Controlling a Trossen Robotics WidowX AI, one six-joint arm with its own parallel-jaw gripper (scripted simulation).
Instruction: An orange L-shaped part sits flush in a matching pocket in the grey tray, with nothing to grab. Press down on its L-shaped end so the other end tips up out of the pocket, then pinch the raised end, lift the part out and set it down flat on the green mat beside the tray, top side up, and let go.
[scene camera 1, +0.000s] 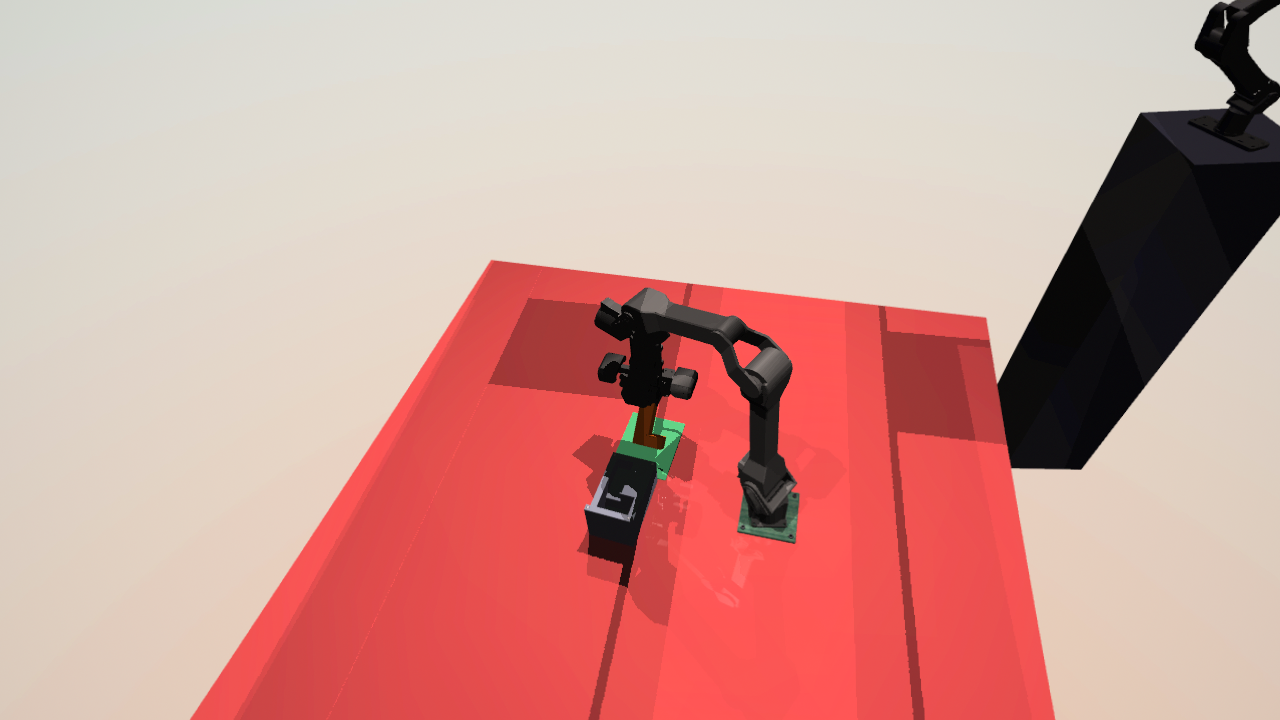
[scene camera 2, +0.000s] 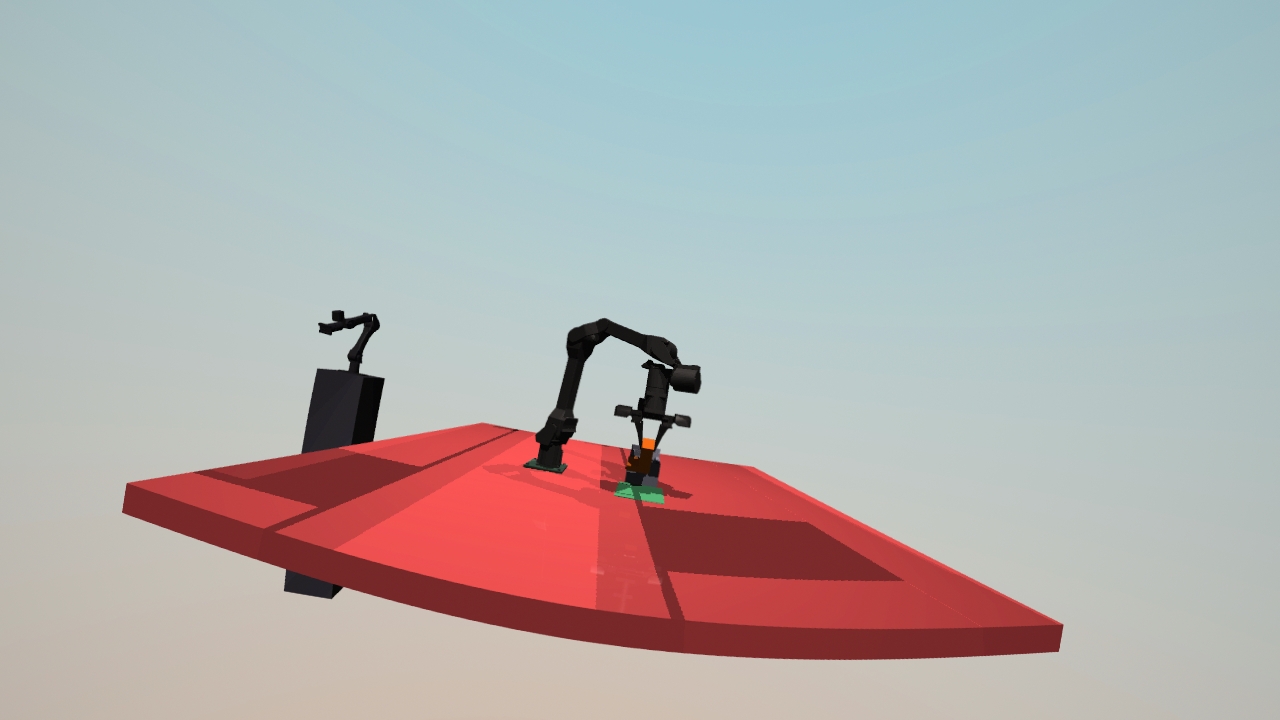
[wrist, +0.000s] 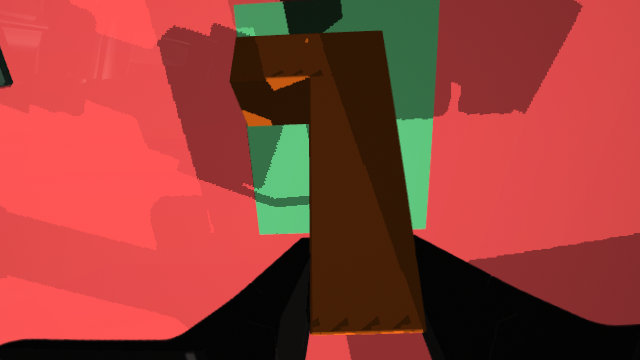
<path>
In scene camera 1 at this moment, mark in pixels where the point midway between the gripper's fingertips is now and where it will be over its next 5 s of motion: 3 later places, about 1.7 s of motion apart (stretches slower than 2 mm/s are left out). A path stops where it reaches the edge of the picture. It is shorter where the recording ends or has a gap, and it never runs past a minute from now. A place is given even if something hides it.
The gripper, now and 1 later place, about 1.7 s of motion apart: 649, 403; 647, 388
</path>
